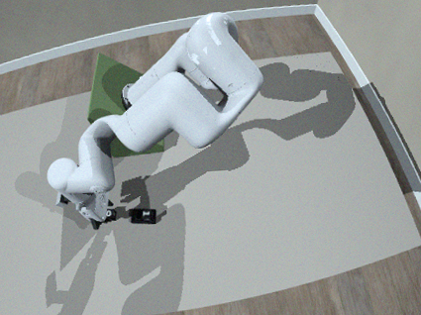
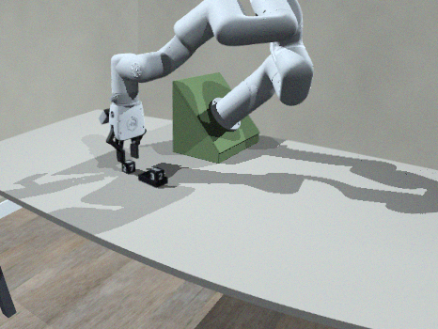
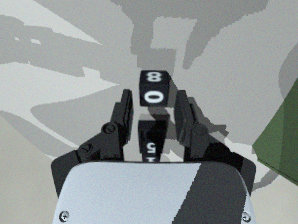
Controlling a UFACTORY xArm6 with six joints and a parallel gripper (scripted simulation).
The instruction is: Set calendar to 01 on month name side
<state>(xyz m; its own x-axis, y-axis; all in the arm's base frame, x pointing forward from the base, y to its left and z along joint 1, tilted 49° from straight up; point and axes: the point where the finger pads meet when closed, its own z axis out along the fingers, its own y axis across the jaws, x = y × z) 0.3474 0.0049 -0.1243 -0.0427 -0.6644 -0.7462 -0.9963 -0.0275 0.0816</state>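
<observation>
My hand is 4 cm above the black cube. Also, from my hand: black tray: 11 cm to the left, 5 cm below.
</observation>
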